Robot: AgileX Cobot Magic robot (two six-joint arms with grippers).
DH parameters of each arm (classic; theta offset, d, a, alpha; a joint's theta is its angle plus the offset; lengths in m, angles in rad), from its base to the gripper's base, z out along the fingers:
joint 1: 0 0.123 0 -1.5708
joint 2: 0.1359 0 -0.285 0
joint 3: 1.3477 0 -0.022 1.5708
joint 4: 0 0.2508 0 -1.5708
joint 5: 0 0 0.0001 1.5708
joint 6: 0 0.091 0 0
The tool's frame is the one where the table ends.
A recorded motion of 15 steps. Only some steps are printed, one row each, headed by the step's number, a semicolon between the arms.
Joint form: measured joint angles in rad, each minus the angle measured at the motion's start. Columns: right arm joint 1, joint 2, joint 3, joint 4, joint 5, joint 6; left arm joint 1, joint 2, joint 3, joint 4, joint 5, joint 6.
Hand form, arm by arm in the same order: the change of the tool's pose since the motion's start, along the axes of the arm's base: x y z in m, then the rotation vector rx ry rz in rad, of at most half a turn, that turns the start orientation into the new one. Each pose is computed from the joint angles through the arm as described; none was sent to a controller.
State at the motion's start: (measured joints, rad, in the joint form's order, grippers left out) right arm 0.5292 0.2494 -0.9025 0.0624 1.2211 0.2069; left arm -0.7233 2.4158 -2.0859 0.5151 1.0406 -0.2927
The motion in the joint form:
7: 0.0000 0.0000 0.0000 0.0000 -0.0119 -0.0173; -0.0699 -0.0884 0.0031 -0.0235 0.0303 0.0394
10: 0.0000 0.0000 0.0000 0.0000 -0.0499 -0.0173; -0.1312 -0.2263 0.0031 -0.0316 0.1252 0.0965
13: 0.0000 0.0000 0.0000 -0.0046 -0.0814 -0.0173; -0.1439 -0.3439 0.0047 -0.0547 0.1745 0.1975
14: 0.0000 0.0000 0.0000 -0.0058 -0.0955 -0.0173; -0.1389 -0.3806 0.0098 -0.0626 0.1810 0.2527
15: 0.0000 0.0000 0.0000 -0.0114 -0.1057 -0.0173; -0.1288 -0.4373 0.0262 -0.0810 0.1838 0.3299
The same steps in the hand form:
7: 0.0004 0.0002 0.0010 -0.0063 -0.0186 0.0073; -0.0295 -0.0224 0.0426 -0.0342 -0.0258 -0.0842
10: 0.0018 0.0009 0.0041 0.0141 -0.0506 0.0053; -0.0657 -0.0260 0.1078 -0.0443 -0.0578 -0.1483
13: 0.0030 0.0011 0.0067 0.0279 -0.0789 0.0006; -0.0869 -0.0121 0.1599 -0.0555 -0.0889 -0.2219
14: 0.0035 0.0013 0.0079 0.0347 -0.0913 -0.0009; -0.0911 -0.0045 0.1745 -0.0475 -0.1011 -0.2598
15: 0.0041 0.0010 0.0087 0.0364 -0.1020 -0.0049; -0.0976 0.0078 0.1940 -0.0416 -0.1164 -0.3129

